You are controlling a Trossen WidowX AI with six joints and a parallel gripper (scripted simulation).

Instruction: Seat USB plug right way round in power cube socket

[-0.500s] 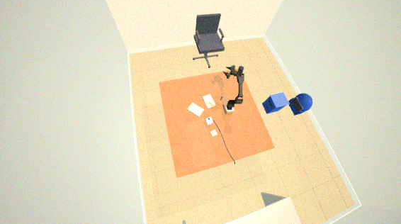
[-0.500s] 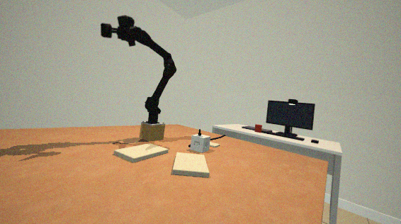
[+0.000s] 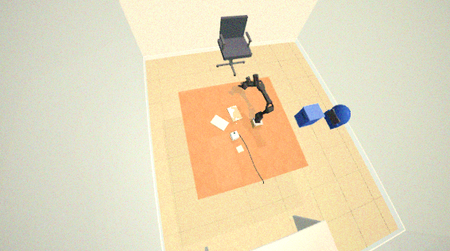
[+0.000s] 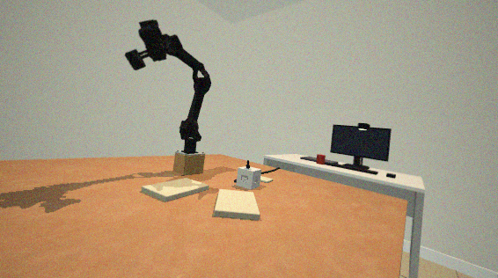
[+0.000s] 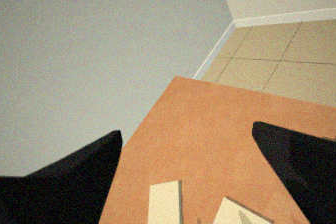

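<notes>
My gripper tip is 3 cm short of the USB plug, 42 cm to the right of it and 35 cm above it.
</notes>
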